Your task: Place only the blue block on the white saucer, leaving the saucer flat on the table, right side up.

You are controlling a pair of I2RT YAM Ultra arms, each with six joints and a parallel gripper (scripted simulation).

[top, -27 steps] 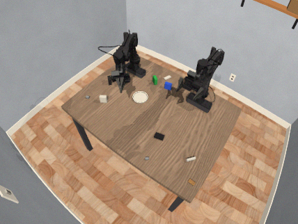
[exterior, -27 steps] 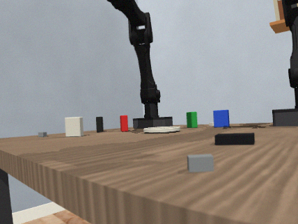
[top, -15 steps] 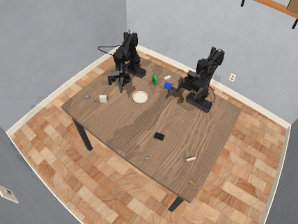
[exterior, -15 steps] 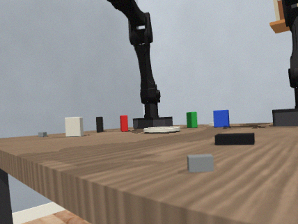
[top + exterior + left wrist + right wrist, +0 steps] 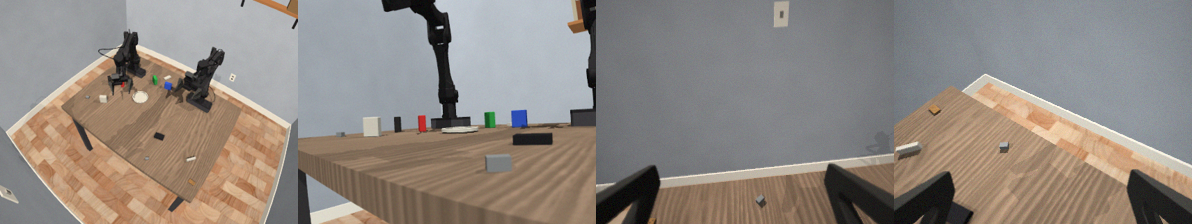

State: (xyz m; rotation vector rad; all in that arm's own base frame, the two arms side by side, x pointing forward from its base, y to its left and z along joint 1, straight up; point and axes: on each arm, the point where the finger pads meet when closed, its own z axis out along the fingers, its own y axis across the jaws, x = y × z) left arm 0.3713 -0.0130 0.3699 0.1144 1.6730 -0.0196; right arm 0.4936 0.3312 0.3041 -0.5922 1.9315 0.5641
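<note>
Now: the blue block 50 cm behind my right hand, 3 cm to the left of it and 31 cm below it. Also, from my right hand: flat black block (8 cm behind, 23 cm to the left, 33 cm below); cream cube (8 cm behind, 28 cm to the right, 31 cm below); white saucer (28 cm behind, 8 cm to the right, 33 cm below).
</note>
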